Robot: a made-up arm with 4 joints.
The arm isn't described. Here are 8 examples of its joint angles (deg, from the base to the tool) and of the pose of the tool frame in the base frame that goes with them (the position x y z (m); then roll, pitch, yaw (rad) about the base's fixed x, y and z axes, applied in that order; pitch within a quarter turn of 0, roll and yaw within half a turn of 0).
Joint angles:
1: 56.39 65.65 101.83 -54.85
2: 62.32 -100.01 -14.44 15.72
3: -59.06 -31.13 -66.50 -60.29
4: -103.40 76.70 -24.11 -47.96
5: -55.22 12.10 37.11 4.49
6: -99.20 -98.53 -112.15 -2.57
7: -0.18 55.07 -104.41 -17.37
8: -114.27 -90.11 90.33 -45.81
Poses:
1: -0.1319 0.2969 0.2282 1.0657 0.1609 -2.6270
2: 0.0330 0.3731 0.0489 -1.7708 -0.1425 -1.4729
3: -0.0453 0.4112 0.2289 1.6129 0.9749 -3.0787
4: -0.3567 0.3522 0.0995 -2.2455 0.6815 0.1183
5: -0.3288 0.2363 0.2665 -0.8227 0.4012 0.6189
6: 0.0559 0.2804 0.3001 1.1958 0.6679 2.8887
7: -0.1737 -0.0417 -0.1075 1.8572 -0.9250 0.3752
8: -0.3249 0.1371 0.1244 1.5661 -0.1226 -0.7773
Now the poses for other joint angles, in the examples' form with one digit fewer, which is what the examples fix.
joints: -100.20 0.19 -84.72 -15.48
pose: -0.154 0.452 0.239 -2.559 1.066 -1.105
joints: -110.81 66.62 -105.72 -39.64
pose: -0.118 0.444 0.001 -2.570 0.244 -1.274
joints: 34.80 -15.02 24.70 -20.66
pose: -0.273 0.359 0.077 -2.794 0.816 -0.788
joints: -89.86 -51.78 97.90 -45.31
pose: -0.319 0.127 0.074 1.097 -0.993 -0.498
